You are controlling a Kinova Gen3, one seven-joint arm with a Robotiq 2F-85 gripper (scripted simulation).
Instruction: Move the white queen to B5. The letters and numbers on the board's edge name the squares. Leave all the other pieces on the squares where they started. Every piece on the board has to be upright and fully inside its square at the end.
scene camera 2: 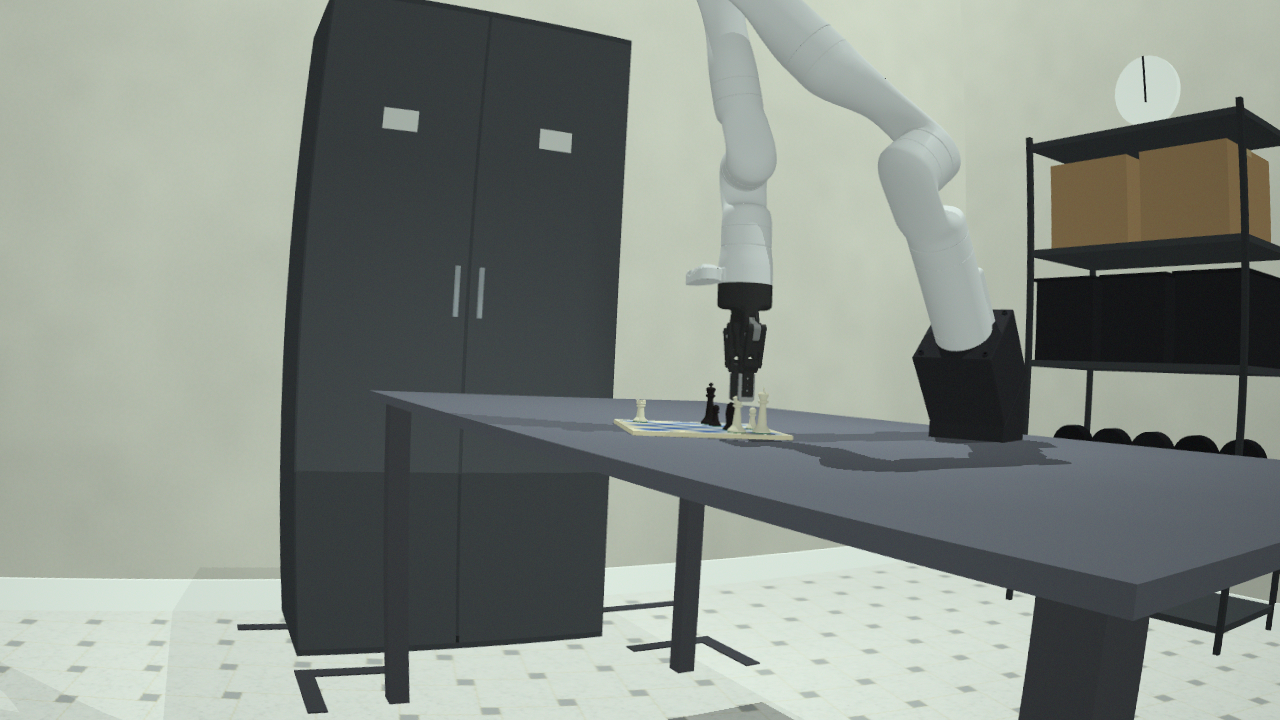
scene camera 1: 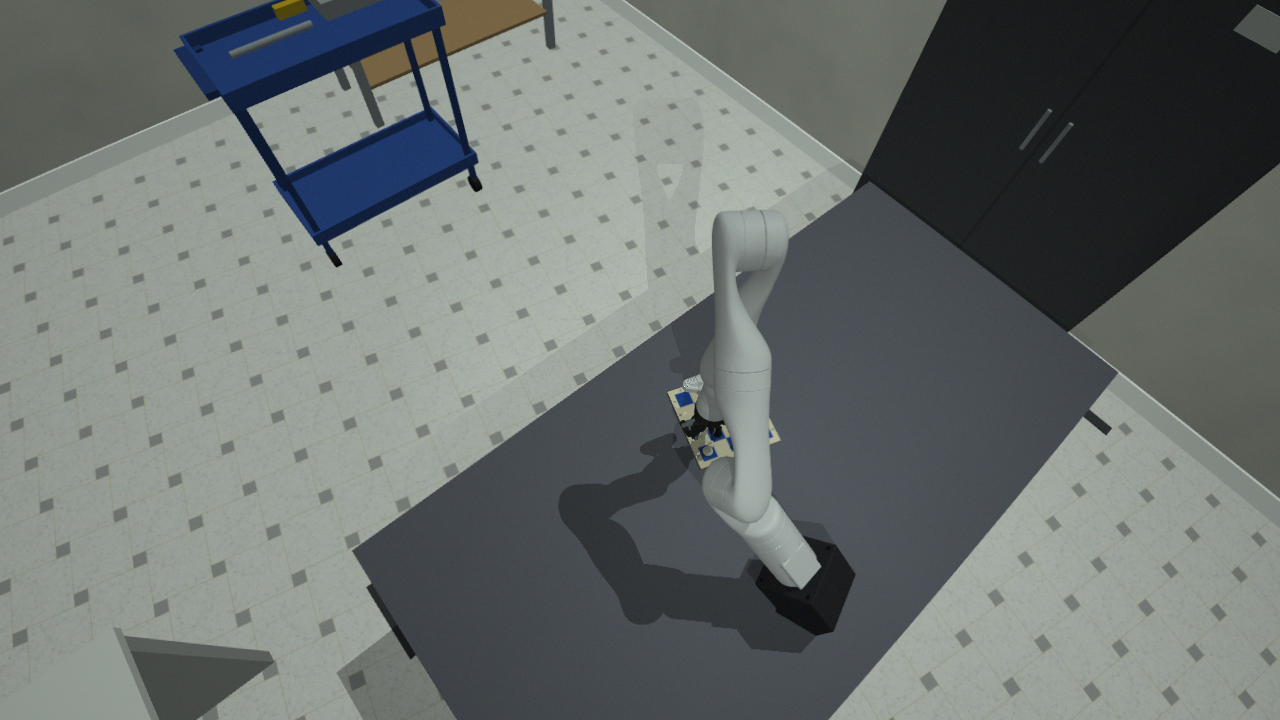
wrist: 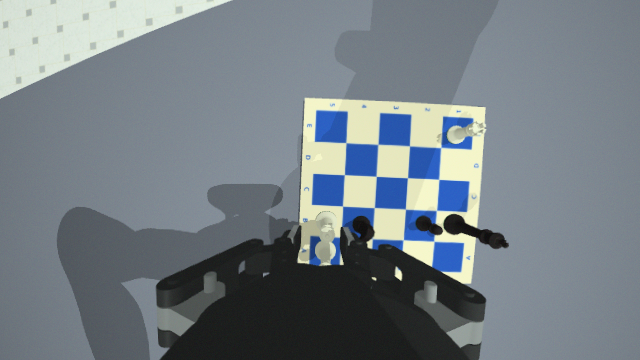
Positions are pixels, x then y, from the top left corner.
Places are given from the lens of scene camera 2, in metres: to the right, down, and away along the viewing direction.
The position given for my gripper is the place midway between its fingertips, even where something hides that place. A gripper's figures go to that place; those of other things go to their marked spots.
my gripper [scene camera 2: 741, 401]: 0.14, 0.06, 1.20
cream chessboard [scene camera 2: 650, 428]: 0.01, 0.09, 1.20
